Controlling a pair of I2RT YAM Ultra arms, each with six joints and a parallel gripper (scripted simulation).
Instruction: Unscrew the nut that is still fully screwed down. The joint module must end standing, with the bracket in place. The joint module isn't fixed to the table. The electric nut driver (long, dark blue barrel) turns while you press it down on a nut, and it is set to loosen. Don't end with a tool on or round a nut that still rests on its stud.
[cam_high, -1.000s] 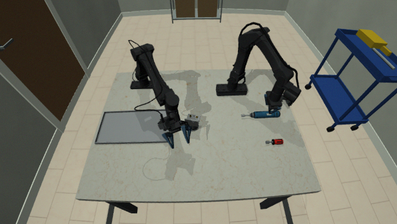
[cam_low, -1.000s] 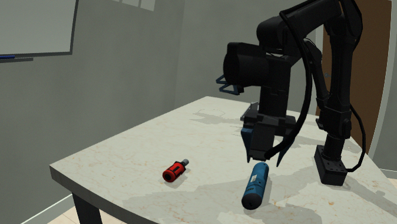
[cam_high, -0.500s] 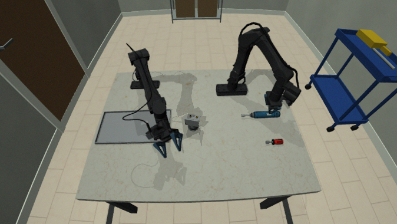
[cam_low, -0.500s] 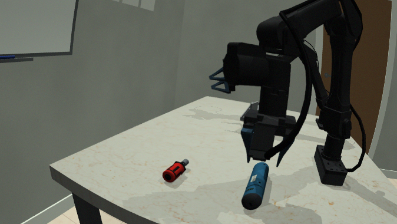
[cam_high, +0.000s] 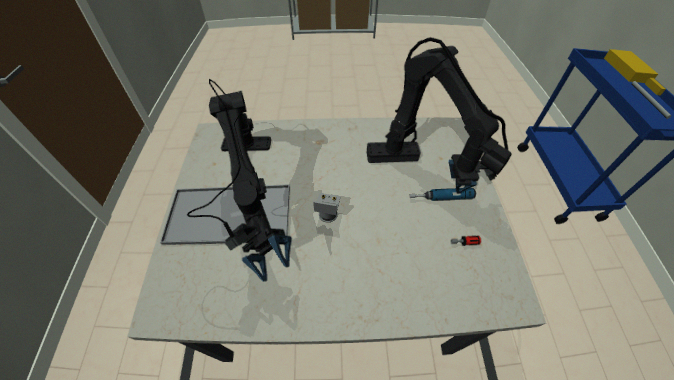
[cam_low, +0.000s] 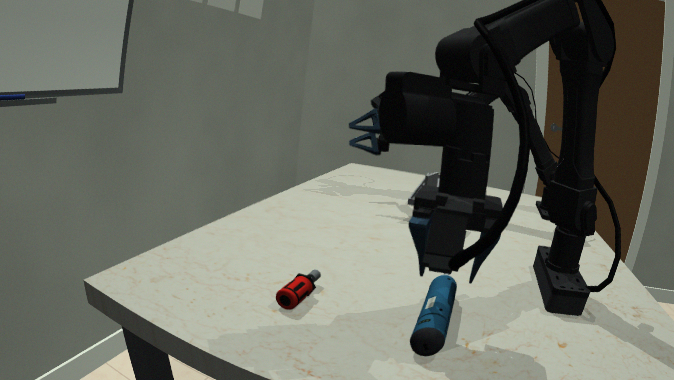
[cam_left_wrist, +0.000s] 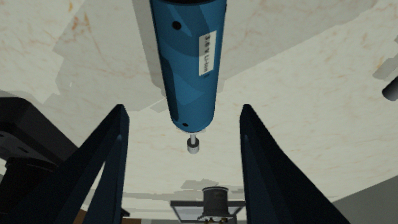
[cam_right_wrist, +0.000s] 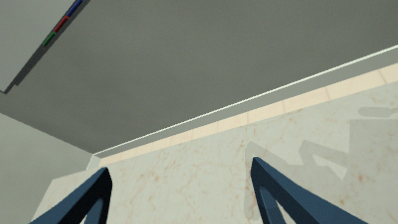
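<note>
Right now my left hand is 180 mm short of the red-handled hand driver, 30 mm to the right of it and 60 mm above it. Also, from my left hand: grey bracket 120 mm ahead, 420 mm to the right; joint module 120 mm ahead, 420 mm to the right, 40 mm below; shallow grey tray 160 mm ahead, 760 mm to the right, 70 mm below.
</note>
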